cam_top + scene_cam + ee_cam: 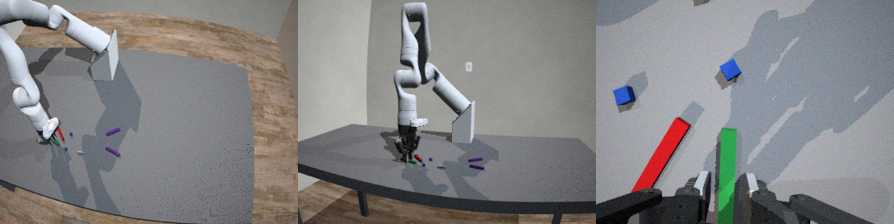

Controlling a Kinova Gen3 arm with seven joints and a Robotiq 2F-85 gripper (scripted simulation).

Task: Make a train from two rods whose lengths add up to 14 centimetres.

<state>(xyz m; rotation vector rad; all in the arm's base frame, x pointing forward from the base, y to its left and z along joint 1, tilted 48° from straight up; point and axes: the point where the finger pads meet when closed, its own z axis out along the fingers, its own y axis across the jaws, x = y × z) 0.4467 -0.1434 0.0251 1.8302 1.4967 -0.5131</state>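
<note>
My gripper is now 10 mm above the green rod. Also, from my hand: red rod (40 mm behind, 20 mm to the left, 10 mm below); grey rod (10 mm ahead, 150 mm to the left, 10 mm below).
</note>
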